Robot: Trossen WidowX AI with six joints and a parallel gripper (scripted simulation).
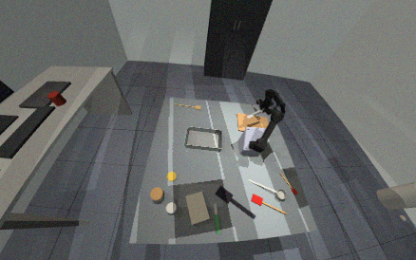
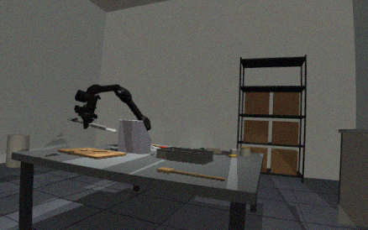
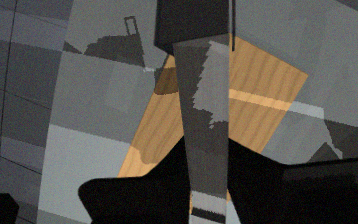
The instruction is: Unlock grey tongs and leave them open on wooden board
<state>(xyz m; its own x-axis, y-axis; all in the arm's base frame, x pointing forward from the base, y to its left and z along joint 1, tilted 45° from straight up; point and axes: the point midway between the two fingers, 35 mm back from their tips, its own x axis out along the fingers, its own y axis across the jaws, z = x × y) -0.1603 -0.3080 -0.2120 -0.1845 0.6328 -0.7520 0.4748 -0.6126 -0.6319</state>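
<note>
Now: the yellow lock piece 40 mm above my gripper tip, 20 mm behind it and 10 mm to the right of it. Round my gripper tip: roasting tin 560 mm ahead, 280 mm to the left, 130 mm below; then red spatula 810 mm to the left, 150 mm below, 90 mm ahead; then wooden board 150 mm below, 40 mm to the left, 30 mm ahead.
</note>
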